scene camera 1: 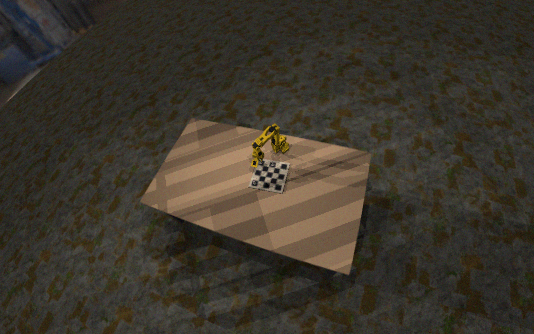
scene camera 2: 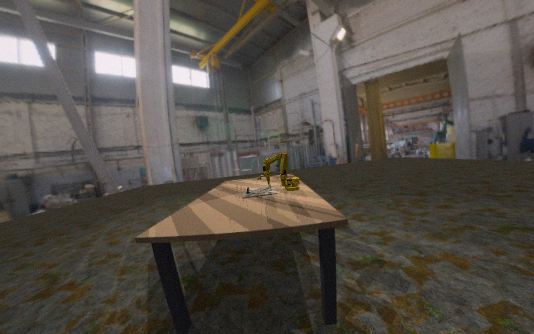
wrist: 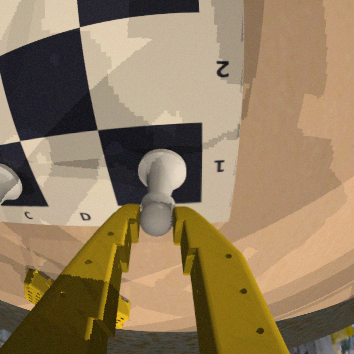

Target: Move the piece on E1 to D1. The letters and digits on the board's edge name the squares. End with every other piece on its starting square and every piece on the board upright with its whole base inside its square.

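Frame: origin at the arm's base, x ahead, y left, z up, level; millimetres.
Where they show: hand, tool point: [scene camera 1: 261,161] [scene camera 2: 268,184] [wrist: 138,218]; arm's base, link origin: [scene camera 1: 280,149] [scene camera 2: 289,189].
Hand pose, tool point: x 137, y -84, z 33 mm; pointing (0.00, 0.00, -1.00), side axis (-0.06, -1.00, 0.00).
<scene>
Things, the pixels of their centre, and the offset from my tool point. "spot": a spot on its surface instead. Level surfaces: height alone.
- board, body centre: [scene camera 1: 269,175] [scene camera 2: 259,191] dz -30, dx +69, dy +79 mm
- Square D1, surface spot: [wrist: 75,172] spot: dz -27, dx -3, dy +31 mm
- white piece, surface spot: [wrist: 6,182] spot: dz -21, dx -5, dy +69 mm
- wooden table, surface height: dz -33 mm
The board [scene camera 1: 260,187] [wrist: 150,100] lies on the table. In the wrist view a white, round-headed piece [wrist: 161,172] stands upright on dark square E1, its base inside the square. My gripper [wrist: 156,217] is shut on this piece, its two jaws pressing on either side of the round head. Square D1 [wrist: 75,172], pale, is bare beside it. Another white piece [wrist: 6,182] stands on C1, partly cut off by the left picture edge. In scene camera 1 my gripper [scene camera 1: 255,164] is at the board's upper left corner.
A dark piece [scene camera 1: 255,183] [scene camera 2: 247,190] stands at the board corner diagonally across from the arm's base [scene camera 1: 284,145] [scene camera 2: 292,184]. The wooden table [scene camera 1: 215,175] [scene camera 2: 225,215] extends around the board, with striped shadows across it.
</scene>
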